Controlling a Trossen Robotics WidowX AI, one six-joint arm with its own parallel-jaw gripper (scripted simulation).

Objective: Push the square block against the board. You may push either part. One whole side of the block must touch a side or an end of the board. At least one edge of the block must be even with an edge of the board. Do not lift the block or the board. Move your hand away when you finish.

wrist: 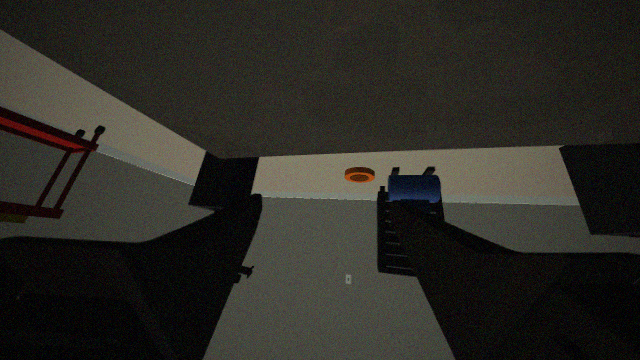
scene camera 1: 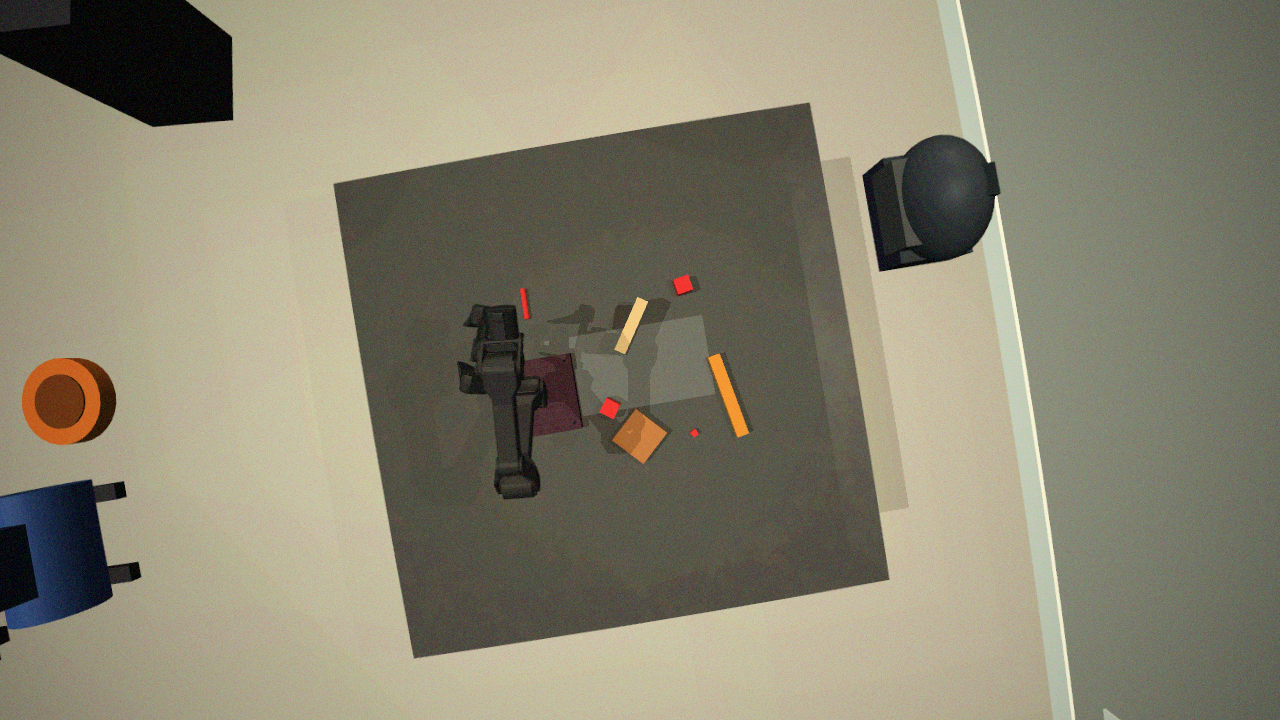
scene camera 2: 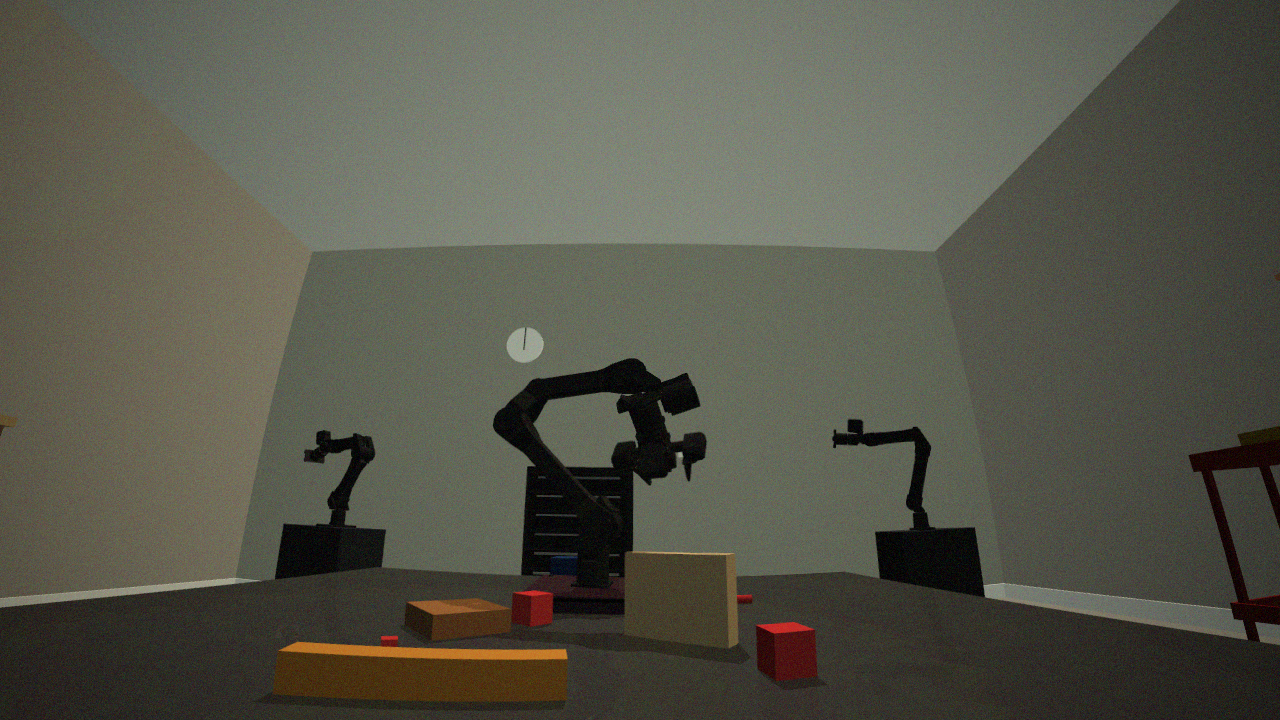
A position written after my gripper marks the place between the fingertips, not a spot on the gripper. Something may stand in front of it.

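Tan board [scene camera 2: 691,598], also at [scene camera 1: 639,308]; out of frame in the wrist view. Square block [scene camera 2: 445,619], also at [scene camera 1: 639,436]; in the wrist view, out of frame. Long orange board [scene camera 1: 716,364]. My gripper [scene camera 2: 669,482] open, grasp empty; also at [wrist: 327,203] and [scene camera 1: 461,343].
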